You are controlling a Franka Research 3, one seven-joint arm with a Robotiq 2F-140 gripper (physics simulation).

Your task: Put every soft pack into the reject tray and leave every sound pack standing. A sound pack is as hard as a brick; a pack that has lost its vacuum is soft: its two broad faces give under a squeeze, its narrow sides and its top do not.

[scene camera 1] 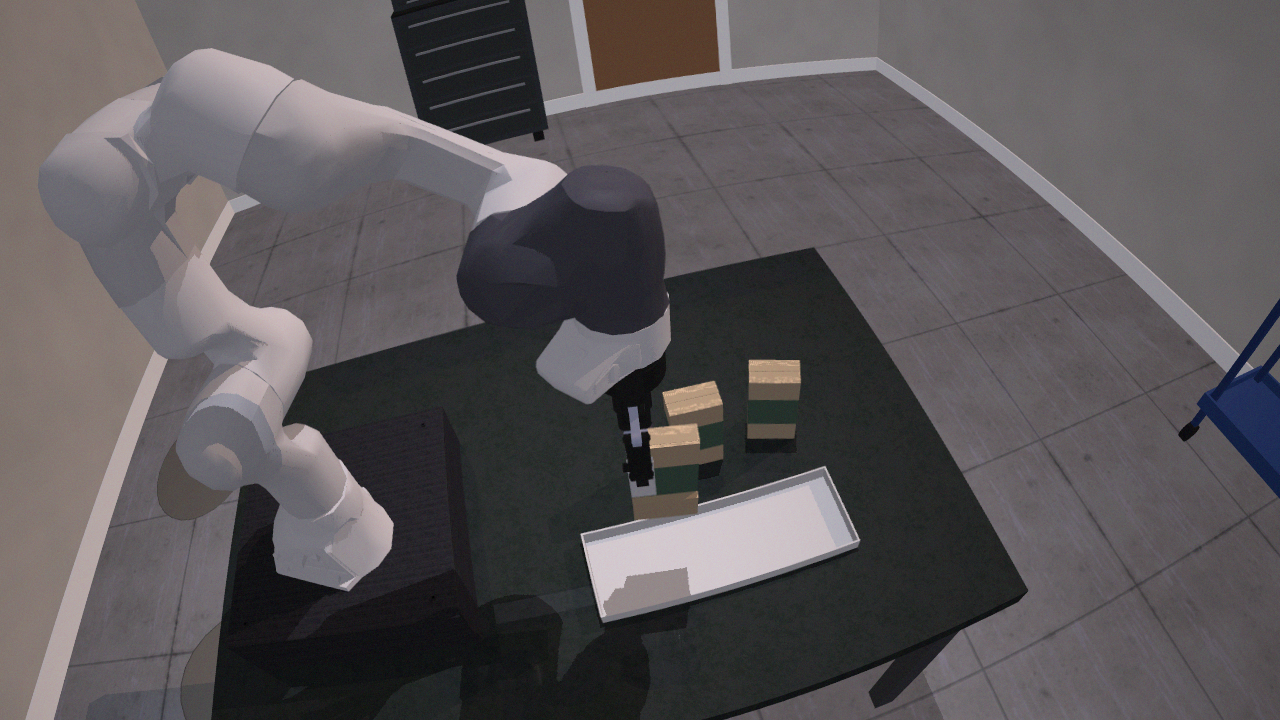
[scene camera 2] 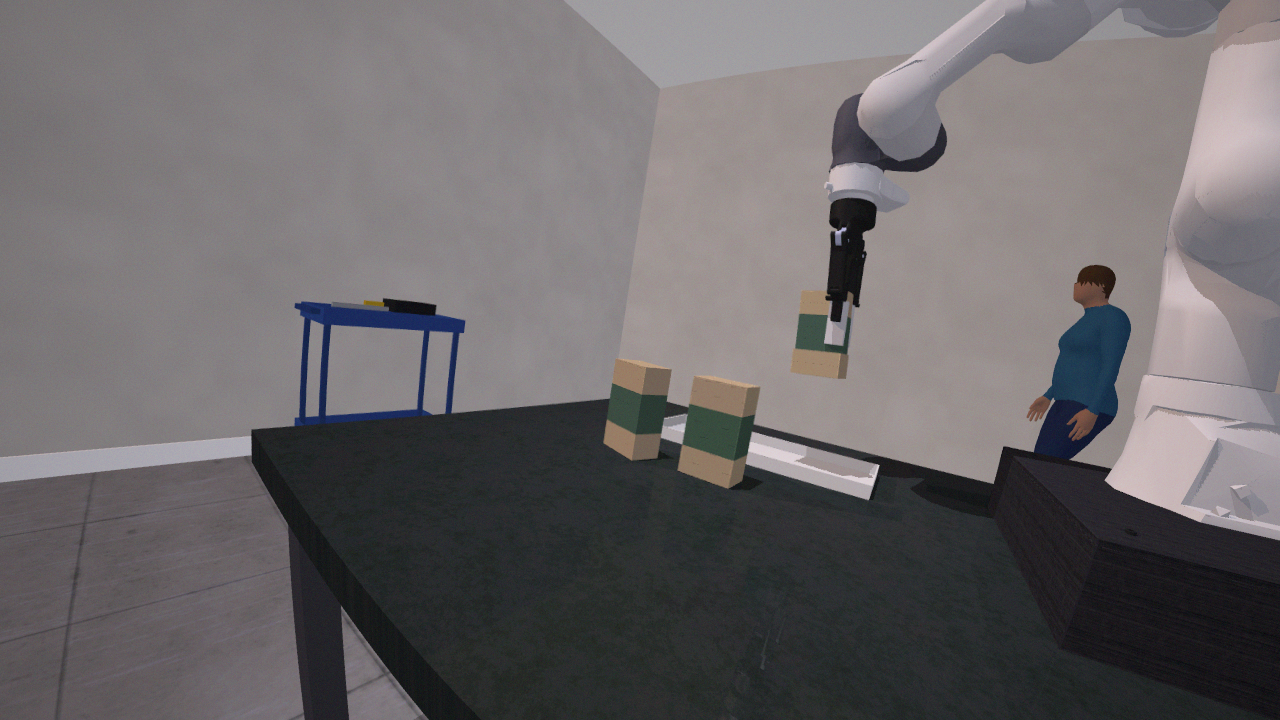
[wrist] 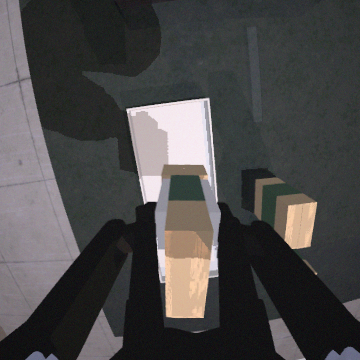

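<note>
My gripper (scene camera 1: 642,483) (scene camera 2: 836,329) (wrist: 184,192) is shut on a tan pack with a green band (scene camera 1: 676,478) (scene camera 2: 810,333) (wrist: 185,287). It holds the pack upright, in the air over the white reject tray (scene camera 1: 769,533) (scene camera 2: 857,483) (wrist: 192,131). The pads are on its two broad faces; whether these give is not clear. A second pack (scene camera 1: 709,435) (scene camera 2: 716,433) (wrist: 301,225) stands on the table, partly behind the held pack in scene camera 1. A third pack (scene camera 1: 772,411) (scene camera 2: 637,410) stands farther from the arm's base. In the wrist view a finger mostly hides it.
The dark table (scene camera 1: 537,402) (scene camera 2: 537,555) carries the arm's dark base block (scene camera 1: 420,501) (scene camera 2: 1163,573). The two standing packs are close beside the tray's long side. A blue cart (scene camera 1: 1253,407) (scene camera 2: 384,317) stands off the table. A person (scene camera 2: 1087,358) stands behind the table.
</note>
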